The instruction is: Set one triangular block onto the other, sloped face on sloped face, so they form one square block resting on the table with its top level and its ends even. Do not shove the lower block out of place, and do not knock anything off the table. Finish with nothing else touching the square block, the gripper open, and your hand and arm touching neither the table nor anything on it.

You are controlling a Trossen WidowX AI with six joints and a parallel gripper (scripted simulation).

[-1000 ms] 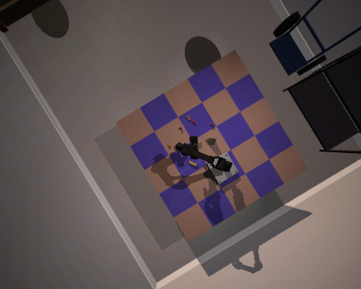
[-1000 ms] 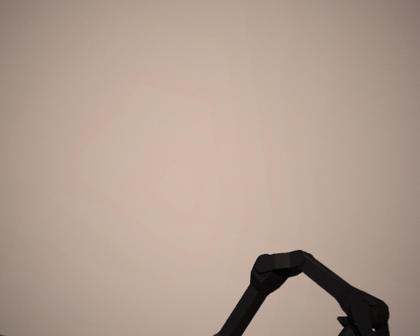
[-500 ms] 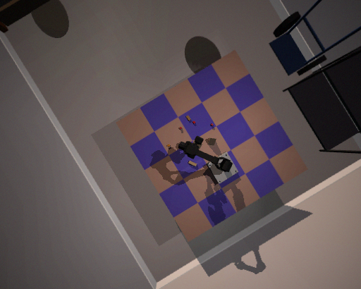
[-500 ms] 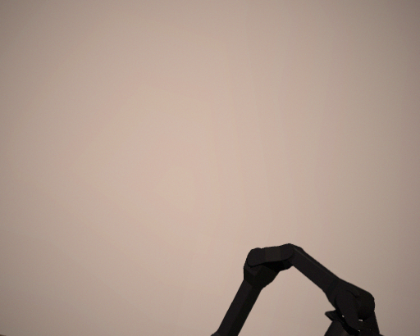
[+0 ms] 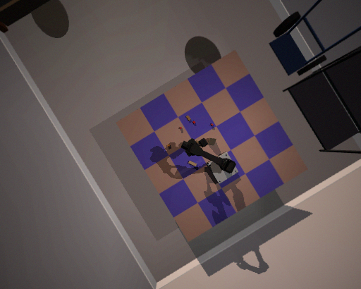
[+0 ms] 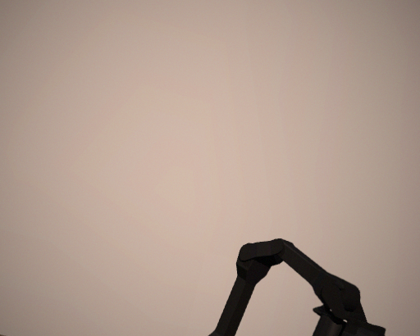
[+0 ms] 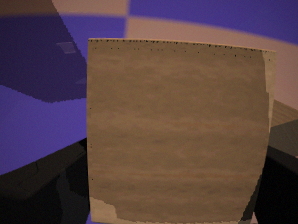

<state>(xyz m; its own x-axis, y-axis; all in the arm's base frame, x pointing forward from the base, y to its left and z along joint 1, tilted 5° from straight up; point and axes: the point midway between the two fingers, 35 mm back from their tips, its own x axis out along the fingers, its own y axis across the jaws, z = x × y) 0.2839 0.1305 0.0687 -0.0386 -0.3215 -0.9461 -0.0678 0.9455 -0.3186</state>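
My gripper tip is 1 cm past the tan triangular block and 1 cm below it.
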